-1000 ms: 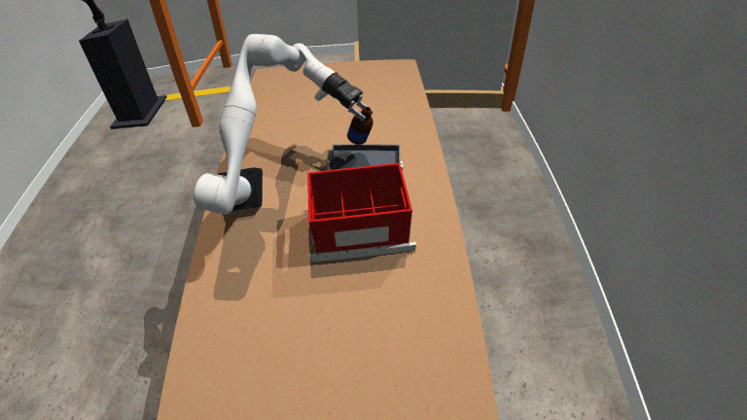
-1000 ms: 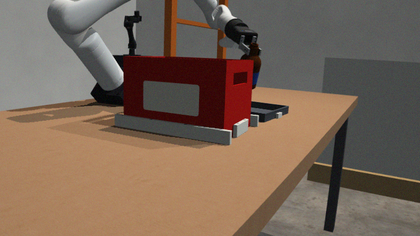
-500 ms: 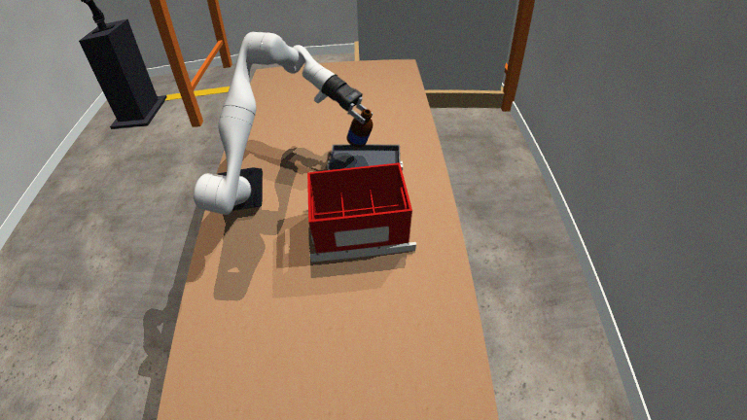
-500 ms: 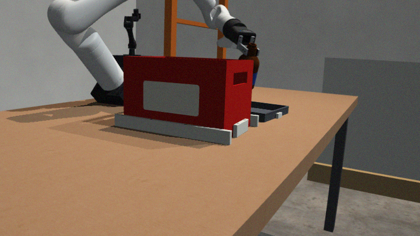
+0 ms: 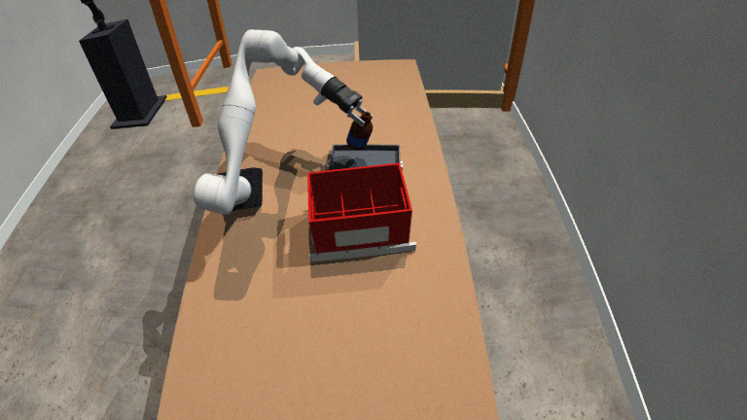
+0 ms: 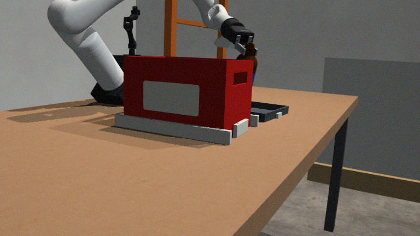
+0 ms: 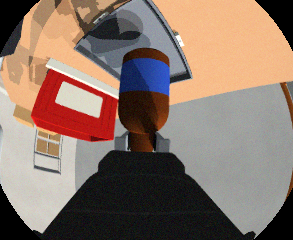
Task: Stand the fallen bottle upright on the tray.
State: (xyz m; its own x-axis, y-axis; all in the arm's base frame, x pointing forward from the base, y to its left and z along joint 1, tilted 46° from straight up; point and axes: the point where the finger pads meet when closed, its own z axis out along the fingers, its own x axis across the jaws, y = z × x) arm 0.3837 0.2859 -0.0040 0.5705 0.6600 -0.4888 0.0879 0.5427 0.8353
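Right now my hand is 10 mm past the brown bottle, 10 mm to the right of it and 50 mm above it. Round my hand: dark grey tray: 20 mm to the right, 190 mm below; red crate: 10 mm behind, 300 mm to the right, 120 mm below.
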